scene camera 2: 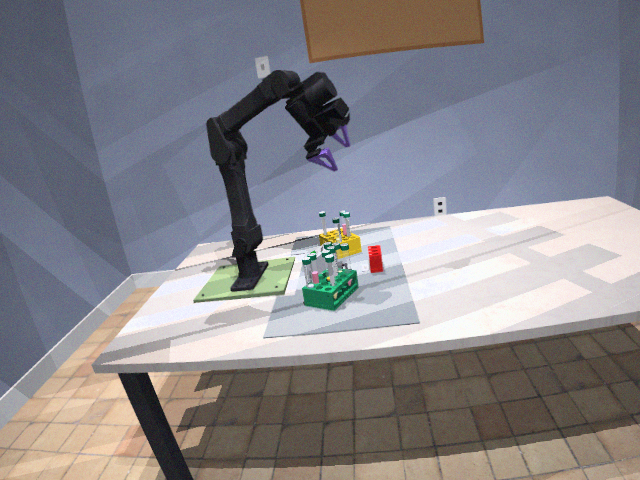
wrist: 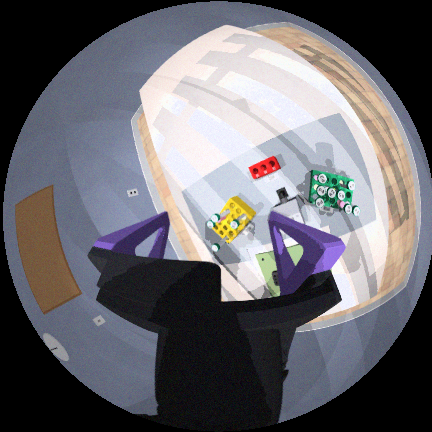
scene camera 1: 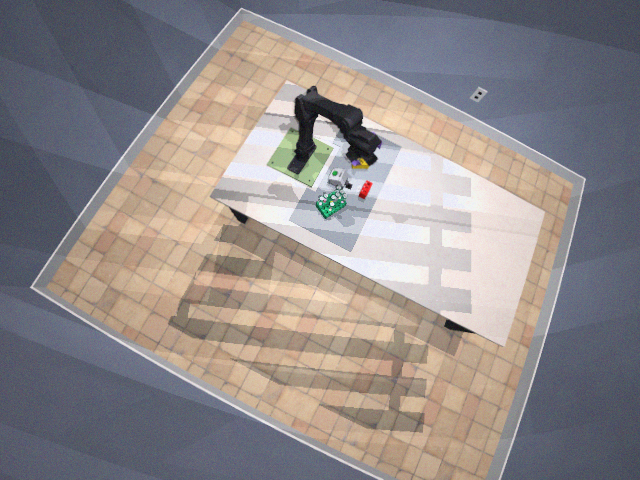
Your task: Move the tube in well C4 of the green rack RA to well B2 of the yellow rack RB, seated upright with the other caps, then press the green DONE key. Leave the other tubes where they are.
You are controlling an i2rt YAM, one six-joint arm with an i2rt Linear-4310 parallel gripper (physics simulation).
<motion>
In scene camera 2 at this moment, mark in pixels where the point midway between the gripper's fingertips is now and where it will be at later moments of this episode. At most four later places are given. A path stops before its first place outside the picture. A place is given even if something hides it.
My gripper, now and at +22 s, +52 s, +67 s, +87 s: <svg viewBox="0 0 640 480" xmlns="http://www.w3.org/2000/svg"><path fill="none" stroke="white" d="M342 158L327 248L333 257L331 255L318 244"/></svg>
</motion>
